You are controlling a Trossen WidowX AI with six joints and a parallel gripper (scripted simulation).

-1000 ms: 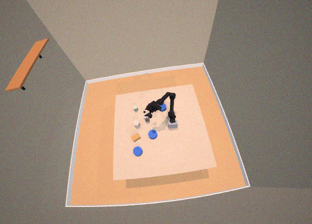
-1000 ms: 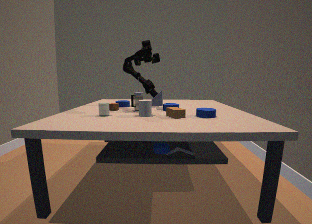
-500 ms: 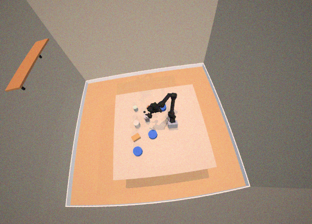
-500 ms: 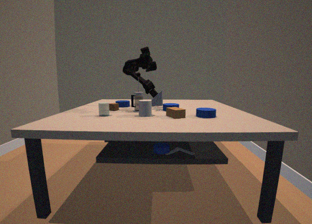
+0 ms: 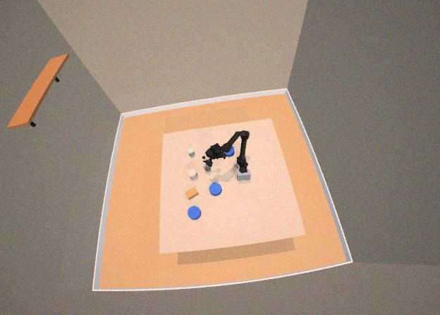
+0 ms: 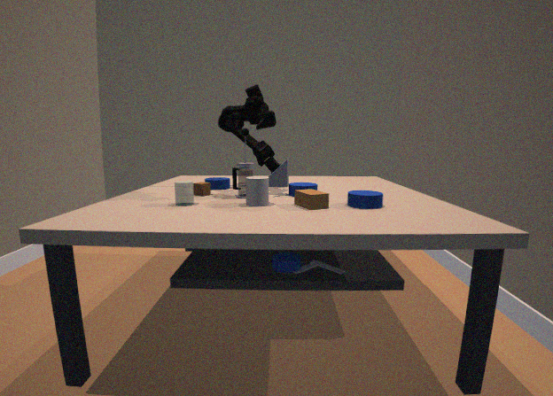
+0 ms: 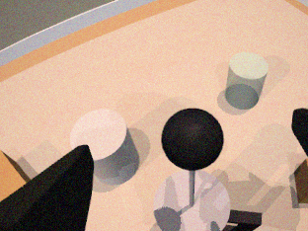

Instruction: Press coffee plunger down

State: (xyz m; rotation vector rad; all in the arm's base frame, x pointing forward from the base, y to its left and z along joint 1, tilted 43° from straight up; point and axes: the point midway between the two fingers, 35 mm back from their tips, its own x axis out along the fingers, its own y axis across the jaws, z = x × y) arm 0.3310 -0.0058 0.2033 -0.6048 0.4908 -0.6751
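My gripper tip is now 1 cm past the coffee press, 1 cm to the left of it and 14 cm above it. Also, from my gripper tip: white cylinder (16 cm ahead, 4 cm to the left, 22 cm below).
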